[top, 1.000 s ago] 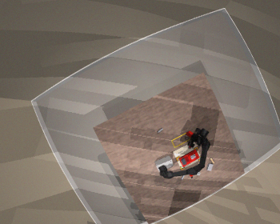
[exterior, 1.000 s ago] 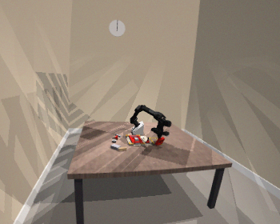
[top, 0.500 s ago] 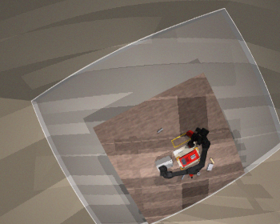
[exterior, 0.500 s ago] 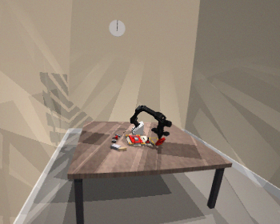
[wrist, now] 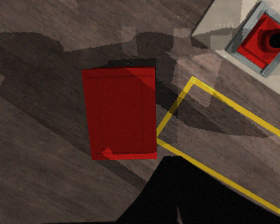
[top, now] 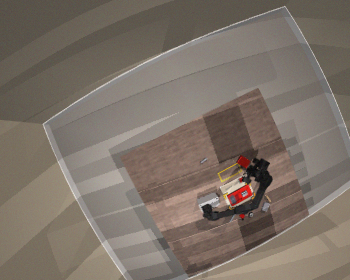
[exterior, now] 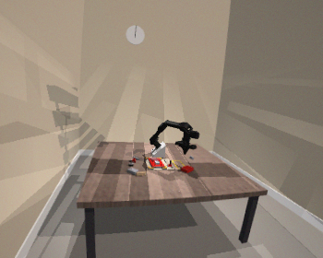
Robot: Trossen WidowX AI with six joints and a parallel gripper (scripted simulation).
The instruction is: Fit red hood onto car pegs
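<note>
Right now my gripper tip is 120 mm above the red hood, 30 mm to the right of it and 30 mm short of it. The rest, counted from my gripper tip: round piece 430 mm to the right, 140 mm behind, 120 mm below.
</note>
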